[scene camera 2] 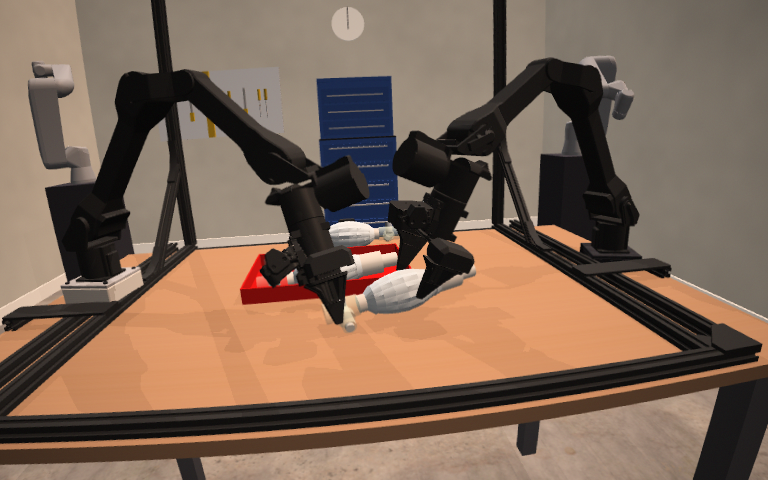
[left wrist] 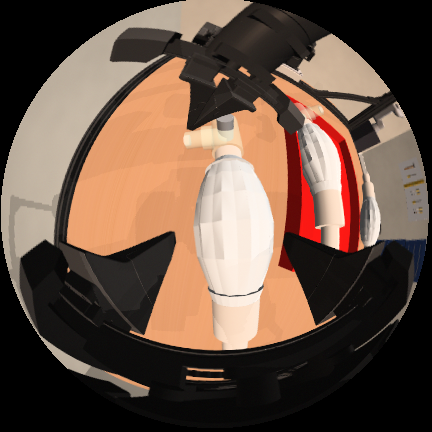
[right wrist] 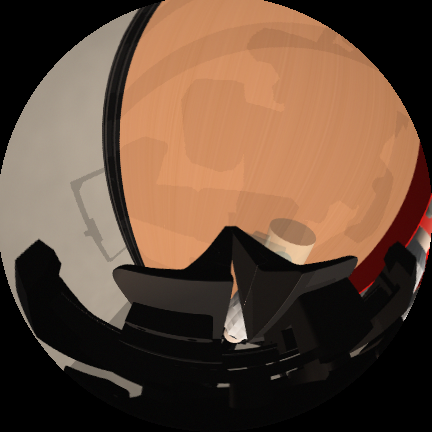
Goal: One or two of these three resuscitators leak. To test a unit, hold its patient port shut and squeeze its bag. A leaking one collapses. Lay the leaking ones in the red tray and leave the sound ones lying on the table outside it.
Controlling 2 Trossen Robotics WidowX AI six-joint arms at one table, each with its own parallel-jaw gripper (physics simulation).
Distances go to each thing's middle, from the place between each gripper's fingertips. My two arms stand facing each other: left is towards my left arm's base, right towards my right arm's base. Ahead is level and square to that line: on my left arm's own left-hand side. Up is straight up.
I see my left gripper 190 mm past the red tray (scene camera 2: 250, 294), 130 mm to the left of it and 30 mm above it.
My right gripper is now 25 cm past the red tray and 2 cm to the left of it.
